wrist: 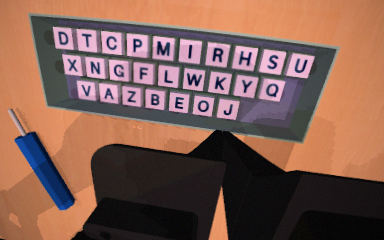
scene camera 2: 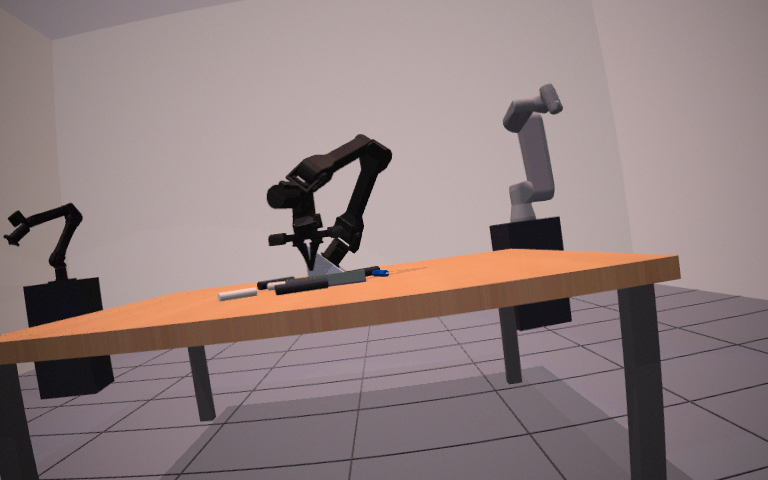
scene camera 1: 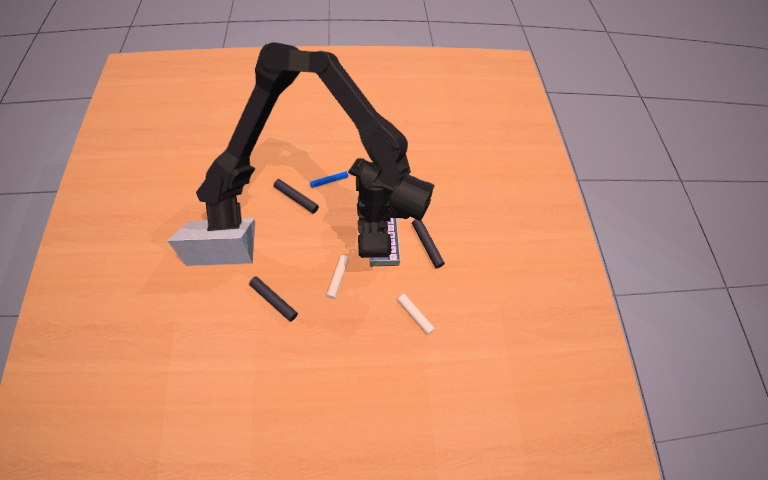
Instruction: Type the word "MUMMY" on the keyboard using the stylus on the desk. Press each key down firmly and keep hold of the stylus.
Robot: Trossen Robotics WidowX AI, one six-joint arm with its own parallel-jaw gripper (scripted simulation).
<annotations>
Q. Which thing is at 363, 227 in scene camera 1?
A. My gripper.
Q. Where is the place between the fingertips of my gripper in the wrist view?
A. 220, 137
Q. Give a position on a blue stylus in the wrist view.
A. At 30, 145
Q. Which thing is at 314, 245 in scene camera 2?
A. My gripper.
</annotations>
